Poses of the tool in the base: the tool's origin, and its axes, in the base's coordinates. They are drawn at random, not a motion.
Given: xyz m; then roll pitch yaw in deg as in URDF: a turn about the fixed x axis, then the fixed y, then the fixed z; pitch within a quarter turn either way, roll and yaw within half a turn.
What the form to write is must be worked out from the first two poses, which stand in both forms.
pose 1, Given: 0.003 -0.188 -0.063 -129.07 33.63 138.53
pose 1, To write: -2.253 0.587 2.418 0.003 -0.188 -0.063
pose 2, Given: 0.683 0.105 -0.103 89.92 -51.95 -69.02
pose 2, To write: 1.569 -0.907 -1.205 0.683 0.105 -0.103
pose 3, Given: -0.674 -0.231 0.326 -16.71 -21.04 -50.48
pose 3, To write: -0.292 -0.367 -0.881 -0.674 -0.231 0.326
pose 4, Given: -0.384 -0.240 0.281 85.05 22.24 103.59
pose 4, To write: 1.484 0.388 1.808 -0.384 -0.240 0.281
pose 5, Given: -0.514 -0.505 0.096 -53.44 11.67 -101.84
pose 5, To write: -0.933 0.204 -1.777 -0.514 -0.505 0.096
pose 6, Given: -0.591 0.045 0.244 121.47 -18.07 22.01
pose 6, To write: 2.120 -0.315 0.384 -0.591 0.045 0.244
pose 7, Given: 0.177 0.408 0.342 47.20 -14.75 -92.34
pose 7, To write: 0.824 -0.257 -1.612 0.177 0.408 0.342
